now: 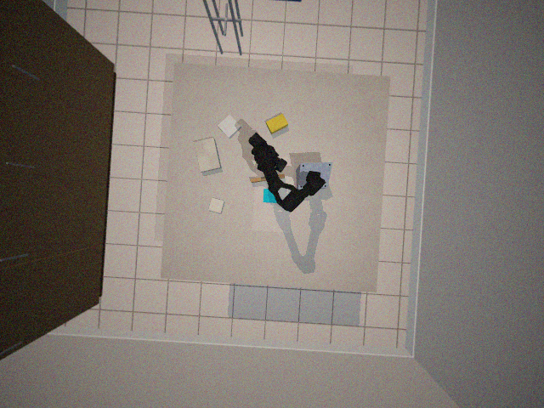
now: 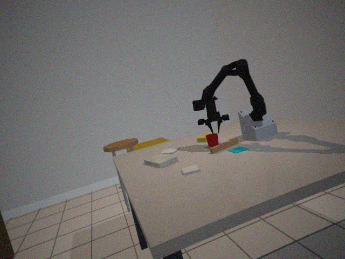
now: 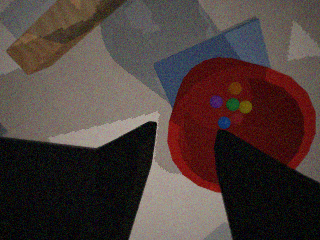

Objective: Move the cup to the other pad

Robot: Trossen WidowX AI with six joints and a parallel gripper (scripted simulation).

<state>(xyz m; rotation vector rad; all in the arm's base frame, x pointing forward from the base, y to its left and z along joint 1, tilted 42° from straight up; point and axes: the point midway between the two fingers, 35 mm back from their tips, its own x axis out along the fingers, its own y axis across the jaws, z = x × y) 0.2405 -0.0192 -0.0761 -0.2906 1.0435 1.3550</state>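
Now: the red cup 4 cm below my gripper tip, 3 cm ahead of it and 2 cm to the right of it. From my gripper tip the other things lie so: teal pad: 19 cm to the left, 9 cm below, 3 cm behind; wooden bar: 9 cm to the left, 7 cm below; light blue pad: 9 cm below, 3 cm ahead, 1 cm to the right.
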